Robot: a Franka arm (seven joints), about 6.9 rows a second.
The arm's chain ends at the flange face. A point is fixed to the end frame.
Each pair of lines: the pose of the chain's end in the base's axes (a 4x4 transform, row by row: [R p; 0 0 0 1], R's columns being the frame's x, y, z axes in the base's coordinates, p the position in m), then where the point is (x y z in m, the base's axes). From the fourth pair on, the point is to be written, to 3 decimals.
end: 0.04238, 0.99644, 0.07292, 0.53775; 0.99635, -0.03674, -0.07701, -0.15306; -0.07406, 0.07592, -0.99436, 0.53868; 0, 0, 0, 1
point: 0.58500 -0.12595 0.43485
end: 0.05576, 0.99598, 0.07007, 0.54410; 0.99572, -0.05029, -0.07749, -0.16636; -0.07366, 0.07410, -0.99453, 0.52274; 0, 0, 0, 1
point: 0.59152 -0.13984 0.41884
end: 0.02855, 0.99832, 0.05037, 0.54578; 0.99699, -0.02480, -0.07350, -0.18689; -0.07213, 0.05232, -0.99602, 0.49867; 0, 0, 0, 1
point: 0.59023 -0.15894 0.39384
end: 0.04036, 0.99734, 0.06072, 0.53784; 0.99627, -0.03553, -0.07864, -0.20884; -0.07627, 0.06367, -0.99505, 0.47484; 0, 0, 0, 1
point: 0.584 -0.182 0.370
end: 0.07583, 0.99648, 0.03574, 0.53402; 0.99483, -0.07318, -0.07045, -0.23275; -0.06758, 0.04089, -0.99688, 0.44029; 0, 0, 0, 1
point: 0.579 -0.206 0.335
